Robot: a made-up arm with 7 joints. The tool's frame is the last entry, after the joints.
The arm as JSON. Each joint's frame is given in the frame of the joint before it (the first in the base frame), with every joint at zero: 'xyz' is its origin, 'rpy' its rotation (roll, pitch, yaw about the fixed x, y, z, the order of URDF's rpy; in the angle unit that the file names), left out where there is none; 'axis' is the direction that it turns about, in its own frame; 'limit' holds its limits. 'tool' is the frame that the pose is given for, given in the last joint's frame.
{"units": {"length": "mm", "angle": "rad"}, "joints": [
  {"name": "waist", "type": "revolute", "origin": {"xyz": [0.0, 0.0, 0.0], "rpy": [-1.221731, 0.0, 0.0]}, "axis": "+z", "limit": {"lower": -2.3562, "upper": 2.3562}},
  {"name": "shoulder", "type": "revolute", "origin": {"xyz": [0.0, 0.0, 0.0], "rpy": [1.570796, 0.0, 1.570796]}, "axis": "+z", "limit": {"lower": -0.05, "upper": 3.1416}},
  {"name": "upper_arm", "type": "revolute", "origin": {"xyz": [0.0, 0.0, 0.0], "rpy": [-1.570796, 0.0, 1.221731]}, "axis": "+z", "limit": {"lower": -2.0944, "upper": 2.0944}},
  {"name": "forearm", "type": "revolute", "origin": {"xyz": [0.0, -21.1, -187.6], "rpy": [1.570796, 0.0, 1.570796]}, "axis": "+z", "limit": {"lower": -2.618, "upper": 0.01}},
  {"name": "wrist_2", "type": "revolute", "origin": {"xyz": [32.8, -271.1, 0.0], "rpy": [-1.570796, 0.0, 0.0]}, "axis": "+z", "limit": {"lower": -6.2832, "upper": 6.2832}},
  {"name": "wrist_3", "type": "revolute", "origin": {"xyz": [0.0, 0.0, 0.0], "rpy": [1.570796, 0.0, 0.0]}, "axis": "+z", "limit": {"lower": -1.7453, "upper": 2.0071}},
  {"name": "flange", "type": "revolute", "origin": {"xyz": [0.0, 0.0, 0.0], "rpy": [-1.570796, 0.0, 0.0]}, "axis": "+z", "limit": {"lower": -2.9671, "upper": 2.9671}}
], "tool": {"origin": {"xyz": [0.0, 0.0, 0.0], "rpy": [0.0, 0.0, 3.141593]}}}
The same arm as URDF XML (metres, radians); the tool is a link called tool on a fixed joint. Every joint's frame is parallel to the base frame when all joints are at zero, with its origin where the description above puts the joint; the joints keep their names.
<robot name="arm">
  <joint name="tool_fixed" type="fixed">
    <parent link="link7"/>
    <child link="tool"/>
    <origin xyz="0 0 0" rpy="0 0 0"/>
  </joint>
  <joint name="flange" type="revolute">
    <parent link="link6"/>
    <child link="link7"/>
    <origin xyz="0 0 0" rpy="0 0 0"/>
    <axis xyz="0 0 1"/>
    <limit lower="-2.9671" upper="2.9671"/>
  </joint>
  <joint name="wrist_3" type="revolute">
    <parent link="link5"/>
    <child link="link6"/>
    <origin xyz="0 0 0" rpy="0 0 0"/>
    <axis xyz="0 1 0"/>
    <limit lower="-1.7453" upper="2.0071"/>
  </joint>
  <joint name="wrist_2" type="revolute">
    <parent link="link4"/>
    <child link="link5"/>
    <origin xyz="-0.0328 0 -0.2711" rpy="0 0 0"/>
    <axis xyz="0 0 1"/>
    <limit lower="-6.2832" upper="6.2832"/>
  </joint>
  <joint name="forearm" type="revolute">
    <parent link="link3"/>
    <child link="link4"/>
    <origin xyz="0.0211 0 -0.1876" rpy="0 0 0"/>
    <axis xyz="0 1 0"/>
    <limit lower="-2.618" upper="0.01"/>
  </joint>
  <joint name="upper_arm" type="revolute">
    <parent link="link2"/>
    <child link="link3"/>
    <origin xyz="0 0 0" rpy="0 0 0"/>
    <axis xyz="0 0 1"/>
    <limit lower="-2.0944" upper="2.0944"/>
  </joint>
  <joint name="shoulder" type="revolute">
    <parent link="link1"/>
    <child link="link2"/>
    <origin xyz="0 0 0" rpy="0 0 0"/>
    <axis xyz="1 0 0"/>
    <limit lower="-0.05" upper="3.1416"/>
  </joint>
  <joint name="waist" type="revolute">
    <parent link="base"/>
    <child link="link1"/>
    <origin xyz="0 0 0" rpy="0 0 0"/>
    <axis xyz="0 0.9397 0.342"/>
    <limit lower="-2.3562" upper="2.3562"/>
  </joint>
  <link name="base"/>
  <link name="link1"/>
  <link name="link2"/>
  <link name="link3"/>
  <link name="link4"/>
  <link name="link5"/>
  <link name="link6"/>
  <link name="link7"/>
  <link name="tool"/>
</robot>

